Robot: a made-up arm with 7 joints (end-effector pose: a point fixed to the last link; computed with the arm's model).
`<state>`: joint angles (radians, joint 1 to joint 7).
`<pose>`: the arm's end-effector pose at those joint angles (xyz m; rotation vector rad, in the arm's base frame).
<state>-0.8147 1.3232 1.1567 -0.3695 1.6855 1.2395 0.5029</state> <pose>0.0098 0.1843 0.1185 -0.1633 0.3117 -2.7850</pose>
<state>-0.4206 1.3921 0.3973 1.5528 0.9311 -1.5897 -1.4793</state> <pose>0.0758 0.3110 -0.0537 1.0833 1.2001 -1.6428</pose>
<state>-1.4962 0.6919 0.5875 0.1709 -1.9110 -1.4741 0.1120</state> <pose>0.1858 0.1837 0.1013 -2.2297 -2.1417 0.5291</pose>
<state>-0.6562 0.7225 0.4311 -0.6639 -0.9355 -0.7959 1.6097</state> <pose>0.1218 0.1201 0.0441 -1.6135 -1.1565 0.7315</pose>
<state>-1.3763 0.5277 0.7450 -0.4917 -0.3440 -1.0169 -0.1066</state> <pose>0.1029 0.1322 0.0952 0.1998 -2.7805 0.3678</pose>
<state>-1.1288 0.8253 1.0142 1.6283 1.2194 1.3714 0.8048</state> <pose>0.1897 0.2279 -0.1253 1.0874 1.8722 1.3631</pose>
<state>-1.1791 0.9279 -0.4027 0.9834 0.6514 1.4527 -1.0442</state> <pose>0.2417 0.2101 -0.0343 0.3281 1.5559 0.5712</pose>
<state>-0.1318 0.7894 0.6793 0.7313 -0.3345 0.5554 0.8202</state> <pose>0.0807 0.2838 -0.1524 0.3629 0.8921 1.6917</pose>
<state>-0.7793 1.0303 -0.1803 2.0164 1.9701 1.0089 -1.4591</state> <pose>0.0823 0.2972 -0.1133 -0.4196 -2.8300 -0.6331</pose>
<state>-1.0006 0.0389 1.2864 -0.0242 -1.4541 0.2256 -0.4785</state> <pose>0.1907 0.1794 -0.0686 -1.3720 -1.4809 -0.1349</pose>
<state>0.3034 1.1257 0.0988 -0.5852 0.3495 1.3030 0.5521</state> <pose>0.0986 0.1651 -0.0865 1.6889 0.5199 0.8927</pose>
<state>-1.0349 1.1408 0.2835 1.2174 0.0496 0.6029 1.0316</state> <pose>0.1877 0.2910 -0.0322 0.6855 0.5647 1.9486</pose>
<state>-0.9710 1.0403 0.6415 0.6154 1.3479 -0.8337 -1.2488</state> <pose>0.1977 0.2425 0.0384 1.8406 0.8496 -0.5055</pose>
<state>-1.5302 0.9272 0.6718 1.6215 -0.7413 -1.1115 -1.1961</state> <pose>0.2367 0.2359 0.0014 0.1770 -1.2182 0.1067</pose>
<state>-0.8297 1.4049 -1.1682 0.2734 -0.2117 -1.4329 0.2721</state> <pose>0.1736 0.1601 -0.0923 0.6223 -0.7599 -1.0416</pose>
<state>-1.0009 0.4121 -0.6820 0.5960 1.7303 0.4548 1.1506</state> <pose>0.2646 0.0190 -0.1117 1.9212 -1.7212 0.6400</pose>
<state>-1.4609 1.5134 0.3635 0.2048 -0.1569 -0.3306 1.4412</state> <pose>0.0810 0.1860 0.1952 -0.3904 -2.1501 1.5775</pose>
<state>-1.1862 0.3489 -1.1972 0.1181 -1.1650 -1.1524 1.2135</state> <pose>0.1941 -0.0683 -0.0676 -1.0716 -0.1996 0.0605</pose>
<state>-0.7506 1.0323 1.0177 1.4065 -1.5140 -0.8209 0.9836</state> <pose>0.1151 0.3080 -0.0994 -1.7211 -0.6934 2.4159</pose>
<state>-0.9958 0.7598 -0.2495 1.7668 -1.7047 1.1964 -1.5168</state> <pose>0.1821 0.2026 -0.1677 -1.9346 -0.0547 -0.5891</pose>
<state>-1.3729 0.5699 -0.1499 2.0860 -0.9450 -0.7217 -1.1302</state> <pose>0.2374 0.1767 -0.1230 -0.1064 -0.0942 -0.2825</pose>
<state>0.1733 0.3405 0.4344 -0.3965 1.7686 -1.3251 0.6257</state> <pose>0.0836 0.1293 -0.1409 1.6419 -0.9766 -0.7645</pose>
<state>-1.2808 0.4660 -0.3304 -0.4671 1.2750 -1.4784 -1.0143</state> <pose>0.1590 -0.0195 0.0342 -2.3803 1.1385 0.4612</pose>
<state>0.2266 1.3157 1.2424 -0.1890 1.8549 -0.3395 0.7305</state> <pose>0.0948 0.2193 0.0825 -2.6877 0.7163 -0.4793</pose>
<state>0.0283 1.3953 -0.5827 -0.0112 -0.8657 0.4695 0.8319</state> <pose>0.0933 0.1943 -0.1553 1.0311 0.9301 0.4803</pose>
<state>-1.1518 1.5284 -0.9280 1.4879 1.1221 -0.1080 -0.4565</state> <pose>0.1267 0.3285 0.0214 1.9422 1.9880 0.1103</pose>
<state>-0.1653 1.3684 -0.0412 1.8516 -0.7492 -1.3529 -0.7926</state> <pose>0.0011 0.3277 -0.0360 1.2127 0.4560 0.1496</pose>
